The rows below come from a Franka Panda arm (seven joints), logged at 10 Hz.
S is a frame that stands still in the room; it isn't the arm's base.
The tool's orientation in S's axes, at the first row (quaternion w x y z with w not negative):
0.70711, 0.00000, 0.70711, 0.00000
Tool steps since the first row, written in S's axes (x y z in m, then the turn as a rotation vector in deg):
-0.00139, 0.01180, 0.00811, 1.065, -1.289, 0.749
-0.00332, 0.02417, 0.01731, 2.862, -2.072, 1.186
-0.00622, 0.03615, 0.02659, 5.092, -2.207, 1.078
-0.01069, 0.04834, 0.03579, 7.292, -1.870, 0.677
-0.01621, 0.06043, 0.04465, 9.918, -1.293, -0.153
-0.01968, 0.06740, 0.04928, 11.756, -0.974, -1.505
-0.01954, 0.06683, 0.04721, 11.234, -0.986, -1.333
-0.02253, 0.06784, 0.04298, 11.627, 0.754, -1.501
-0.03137, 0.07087, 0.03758, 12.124, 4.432, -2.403
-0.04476, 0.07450, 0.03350, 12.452, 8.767, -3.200
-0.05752, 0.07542, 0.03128, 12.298, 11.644, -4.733
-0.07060, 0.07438, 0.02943, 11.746, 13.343, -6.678
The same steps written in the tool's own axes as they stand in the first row. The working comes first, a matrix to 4 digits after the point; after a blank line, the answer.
The tool's axes in the first row as the columns of a matrix, in S's axes (used below as rounded here):
0.0000, 0.0000, 1.0000
0.0000, 1.0000, 0.0000
-1.0000, 0.0000, 0.0000

-0.00811, 0.01180, -0.00139, -0.749, -1.289, 1.065
-0.01731, 0.02417, -0.00332, -1.186, -2.072, 2.862
-0.02659, 0.03615, -0.00622, -1.078, -2.207, 5.092
-0.03579, 0.04834, -0.01069, -0.677, -1.870, 7.292
-0.04465, 0.06043, -0.01621, 0.153, -1.293, 9.918
-0.04928, 0.06740, -0.01968, 1.505, -0.974, 11.756
-0.04721, 0.06683, -0.01954, 1.333, -0.986, 11.234
-0.04298, 0.06784, -0.02253, 1.501, 0.754, 11.627
-0.03758, 0.07087, -0.03137, 2.403, 4.432, 12.124
-0.03350, 0.07450, -0.04476, 3.200, 8.767, 12.452
-0.03128, 0.07542, -0.05752, 4.733, 11.644, 12.298
-0.02943, 0.07438, -0.07060, 6.678, 13.343, 11.746

